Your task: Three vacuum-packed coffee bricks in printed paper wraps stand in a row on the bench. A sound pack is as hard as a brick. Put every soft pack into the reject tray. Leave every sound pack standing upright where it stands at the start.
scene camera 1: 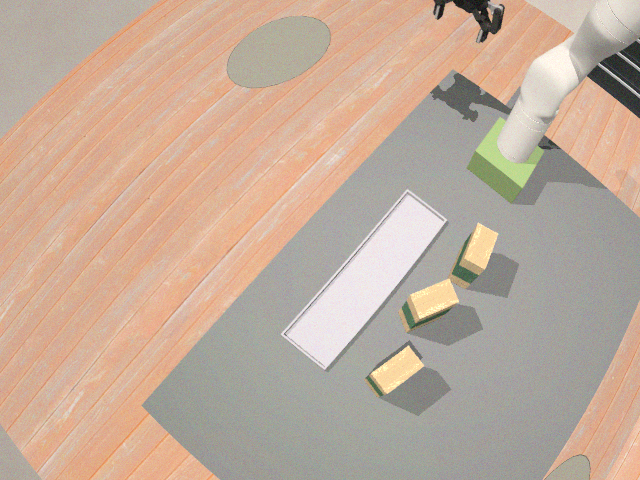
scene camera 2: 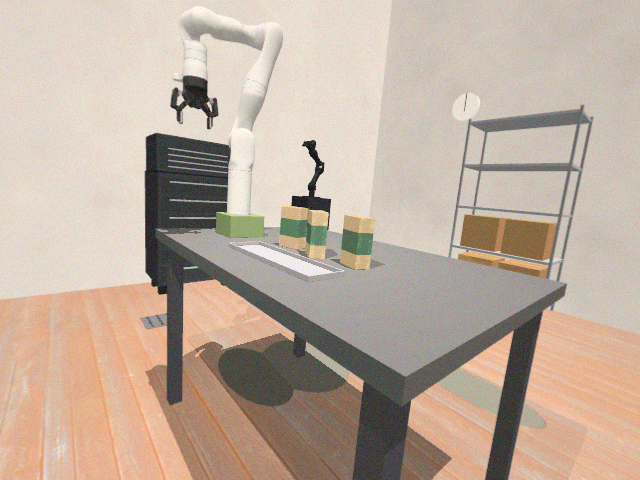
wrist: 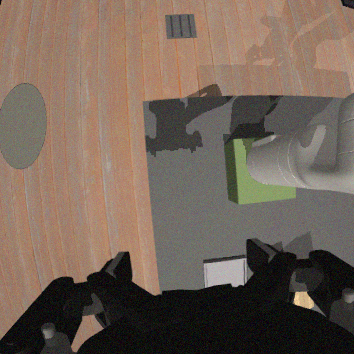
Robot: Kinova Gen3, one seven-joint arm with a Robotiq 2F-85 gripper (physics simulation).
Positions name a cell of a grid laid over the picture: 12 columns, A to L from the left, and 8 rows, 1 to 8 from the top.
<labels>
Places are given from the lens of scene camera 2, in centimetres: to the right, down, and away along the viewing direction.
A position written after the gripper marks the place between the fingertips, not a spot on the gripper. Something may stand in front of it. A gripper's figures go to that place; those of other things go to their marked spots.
gripper (scene camera 2: D3): -42, -38, 101
reject tray (scene camera 2: F5): -4, 7, 78
</labels>
